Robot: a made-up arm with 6 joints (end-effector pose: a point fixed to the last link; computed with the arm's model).
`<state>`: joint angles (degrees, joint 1 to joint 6).
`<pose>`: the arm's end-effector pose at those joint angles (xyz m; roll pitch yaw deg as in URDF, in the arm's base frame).
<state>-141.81 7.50 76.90 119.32 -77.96 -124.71</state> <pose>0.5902 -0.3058 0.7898 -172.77 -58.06 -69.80</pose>
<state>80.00 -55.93 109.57 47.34 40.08 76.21</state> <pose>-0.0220 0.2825 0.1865 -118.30 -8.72 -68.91</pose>
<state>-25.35 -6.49 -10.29 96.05 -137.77 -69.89</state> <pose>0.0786 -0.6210 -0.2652 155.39 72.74 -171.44</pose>
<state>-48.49 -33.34 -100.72 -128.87 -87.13 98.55</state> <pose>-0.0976 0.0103 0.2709 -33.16 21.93 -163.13</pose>
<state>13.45 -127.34 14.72 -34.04 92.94 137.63</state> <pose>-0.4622 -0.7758 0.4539 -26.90 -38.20 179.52</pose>
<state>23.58 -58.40 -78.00 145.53 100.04 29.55</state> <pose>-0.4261 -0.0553 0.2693 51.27 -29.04 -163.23</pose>
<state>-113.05 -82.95 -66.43 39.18 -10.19 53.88</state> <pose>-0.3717 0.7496 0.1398 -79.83 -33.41 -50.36</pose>
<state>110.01 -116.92 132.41 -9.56 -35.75 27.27</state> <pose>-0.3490 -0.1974 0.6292 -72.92 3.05 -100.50</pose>
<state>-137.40 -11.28 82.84 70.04 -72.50 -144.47</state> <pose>0.9023 -0.1786 0.7178 140.65 -35.02 -2.85</pose>
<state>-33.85 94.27 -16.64 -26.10 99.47 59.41</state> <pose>0.2665 -0.2543 0.6958 169.34 22.27 95.40</pose>
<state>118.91 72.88 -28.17 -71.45 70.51 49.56</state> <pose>0.0750 -0.0545 -0.2011 4.05 -20.63 -43.93</pose>
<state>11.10 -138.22 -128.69 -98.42 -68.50 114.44</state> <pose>-0.1423 -0.0663 0.5874 -86.61 -30.33 -170.93</pose>
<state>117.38 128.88 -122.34 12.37 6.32 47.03</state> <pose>0.5546 -0.2819 0.3279 -11.72 58.79 128.44</pose>
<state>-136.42 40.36 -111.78 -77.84 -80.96 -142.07</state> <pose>-0.1205 0.4986 -0.3163 -10.45 39.56 90.98</pose>
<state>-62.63 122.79 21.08 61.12 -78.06 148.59</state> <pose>0.1357 0.3211 1.2763 78.66 -14.04 -138.52</pose>
